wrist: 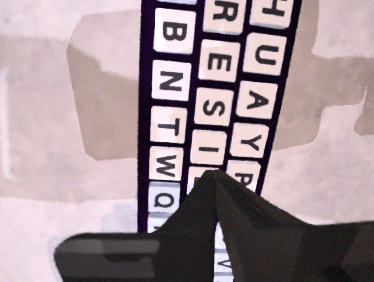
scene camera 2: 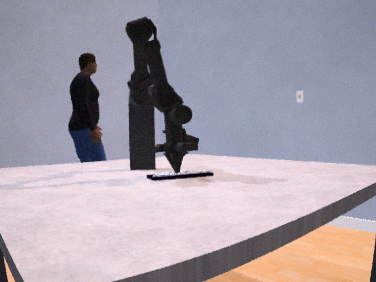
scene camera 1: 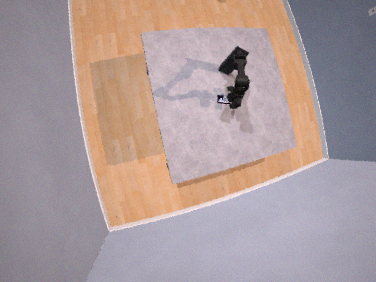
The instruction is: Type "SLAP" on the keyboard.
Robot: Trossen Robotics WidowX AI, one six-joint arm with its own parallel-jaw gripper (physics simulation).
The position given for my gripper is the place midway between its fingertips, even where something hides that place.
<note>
In view: my gripper [scene camera 2: 177, 173] and a keyboard [wrist: 147, 54].
My gripper also shows in the wrist view [wrist: 212, 177].
</note>
